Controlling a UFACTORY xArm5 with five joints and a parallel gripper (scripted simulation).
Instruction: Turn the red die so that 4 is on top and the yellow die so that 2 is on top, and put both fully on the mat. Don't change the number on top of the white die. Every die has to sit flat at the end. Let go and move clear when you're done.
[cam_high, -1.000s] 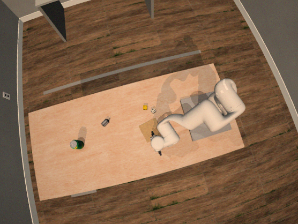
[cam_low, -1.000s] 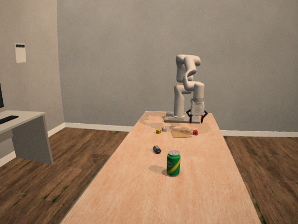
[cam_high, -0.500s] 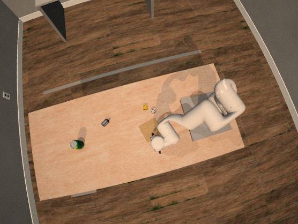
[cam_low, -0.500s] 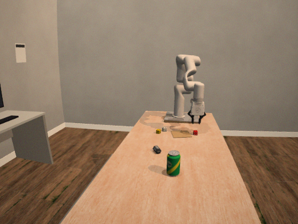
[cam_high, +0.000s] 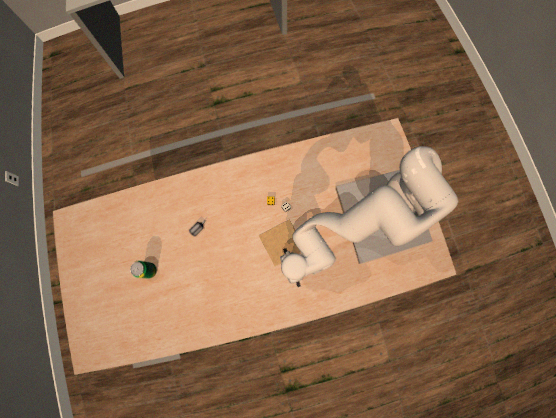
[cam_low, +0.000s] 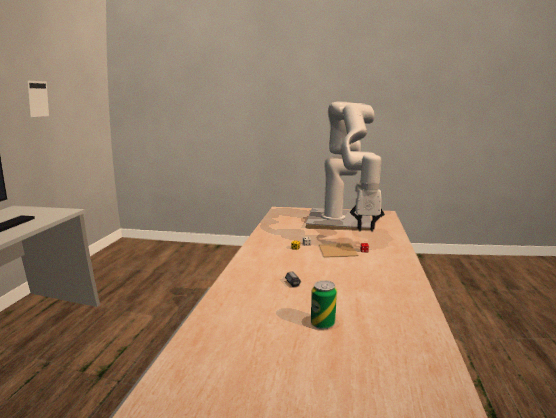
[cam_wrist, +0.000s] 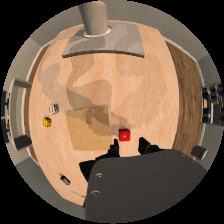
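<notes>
Now: hand 90 mm above the red die. The rest, counted from my hand: brown mat (20 mm ahead, 110 mm to the right, 110 mm below); then yellow die (60 mm ahead, 280 mm to the right, 90 mm below); then white die (250 mm to the right, 90 mm below).
</notes>
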